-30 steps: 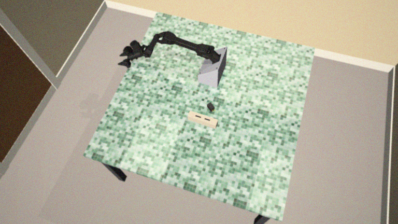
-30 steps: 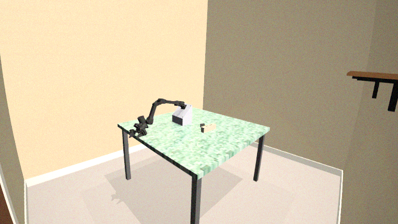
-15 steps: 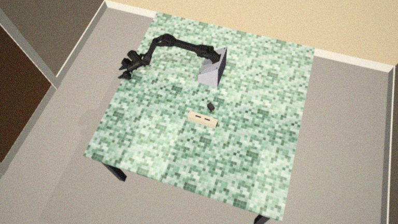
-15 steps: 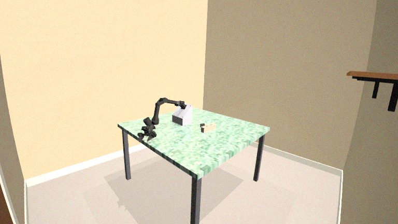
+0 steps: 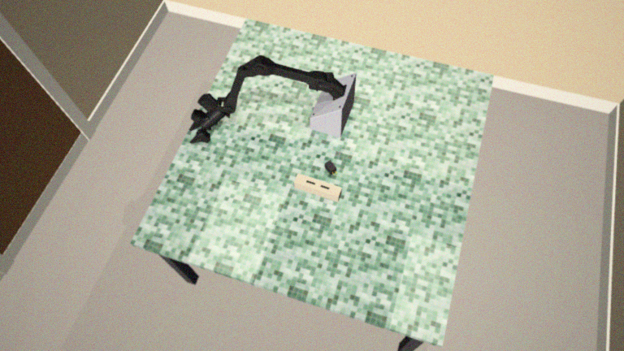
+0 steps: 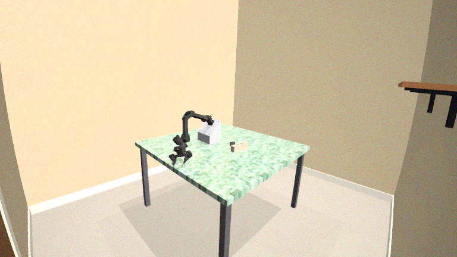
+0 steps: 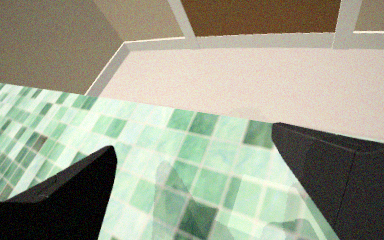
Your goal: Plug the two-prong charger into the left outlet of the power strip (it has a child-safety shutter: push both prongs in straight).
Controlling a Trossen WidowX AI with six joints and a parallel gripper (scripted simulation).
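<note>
The black charger lies 3 cm ahead of my gripper tip and 67 cm to the left of it.
</note>
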